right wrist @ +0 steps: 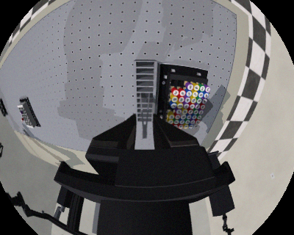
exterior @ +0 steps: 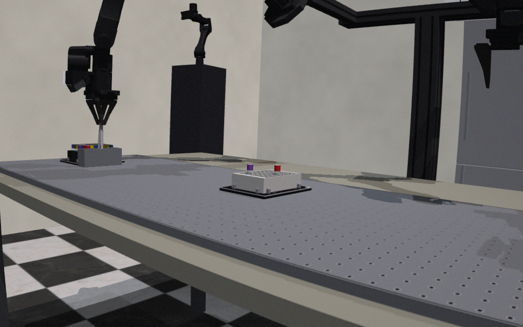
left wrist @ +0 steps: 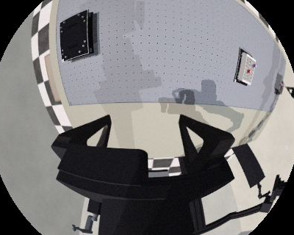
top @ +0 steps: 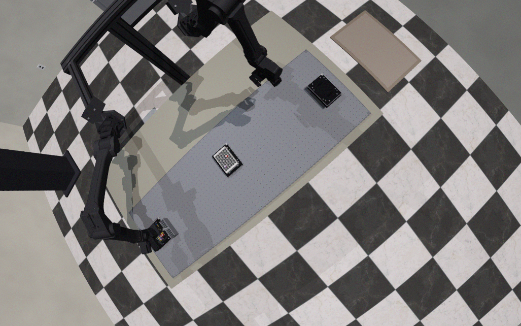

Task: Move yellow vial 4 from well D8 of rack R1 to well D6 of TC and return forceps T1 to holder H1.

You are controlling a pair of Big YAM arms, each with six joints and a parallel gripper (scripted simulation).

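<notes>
The grey holder H1 lies 11 cm below my right hand. Round my right hand: white tube carrier TC: 57 cm to the left, 10 cm below, 1 cm ahead.
</notes>
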